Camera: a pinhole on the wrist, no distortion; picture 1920 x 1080 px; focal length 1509.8 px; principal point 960.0 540.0 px. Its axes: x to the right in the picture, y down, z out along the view. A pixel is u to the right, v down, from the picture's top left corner.
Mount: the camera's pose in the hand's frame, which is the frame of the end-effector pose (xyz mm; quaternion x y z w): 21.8 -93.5 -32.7 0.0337 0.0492 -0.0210 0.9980
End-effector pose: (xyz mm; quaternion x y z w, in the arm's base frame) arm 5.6 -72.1 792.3 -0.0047 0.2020 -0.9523 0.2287
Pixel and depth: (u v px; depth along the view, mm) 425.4 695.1 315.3
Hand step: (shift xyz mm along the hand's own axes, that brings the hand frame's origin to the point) -57.2 -78.8 293.6
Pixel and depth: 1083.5 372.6 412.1
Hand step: 93.1 -168.9 370.1
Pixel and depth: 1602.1 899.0 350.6
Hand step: 207.8 -40.5 306.0
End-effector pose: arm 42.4 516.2 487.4 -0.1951 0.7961 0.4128 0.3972
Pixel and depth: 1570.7 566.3 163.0
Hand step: 103.3 -104.5 122.8
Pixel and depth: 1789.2 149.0 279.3
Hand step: 198.1 -190.9 224.6
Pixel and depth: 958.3 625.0 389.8
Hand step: 60.1 -98.6 355.8
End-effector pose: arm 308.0 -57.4 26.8 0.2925 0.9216 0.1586 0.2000
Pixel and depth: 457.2 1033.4 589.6
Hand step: -107.6 65.3 584.8
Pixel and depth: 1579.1 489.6 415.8
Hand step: 230.9 -142.7 362.3
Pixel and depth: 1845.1 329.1 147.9
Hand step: 121.4 -127.7 104.2
